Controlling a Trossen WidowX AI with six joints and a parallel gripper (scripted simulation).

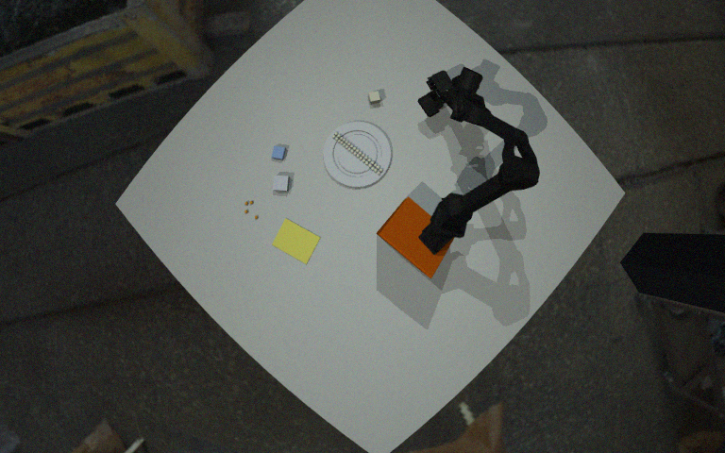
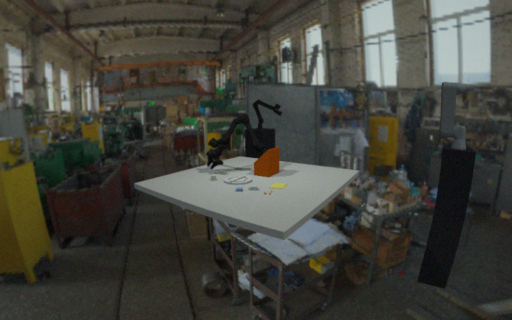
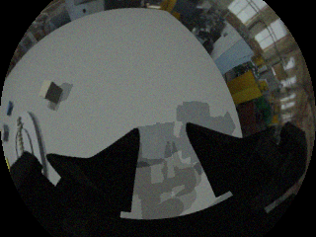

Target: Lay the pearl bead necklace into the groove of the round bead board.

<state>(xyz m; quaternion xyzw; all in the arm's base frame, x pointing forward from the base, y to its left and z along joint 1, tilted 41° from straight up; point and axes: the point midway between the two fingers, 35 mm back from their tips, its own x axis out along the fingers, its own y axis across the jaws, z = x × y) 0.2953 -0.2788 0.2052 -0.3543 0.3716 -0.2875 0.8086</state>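
Now: the cream cube 18 cm to the left of my gripper tip, 11 cm ahead of it and 3 cm below it. The rest, counted from my gripper tip: blue cube: 50 cm to the left, 18 cm ahead, 4 cm below; then yellow pad: 64 cm to the left, 5 cm below, 5 cm behind.
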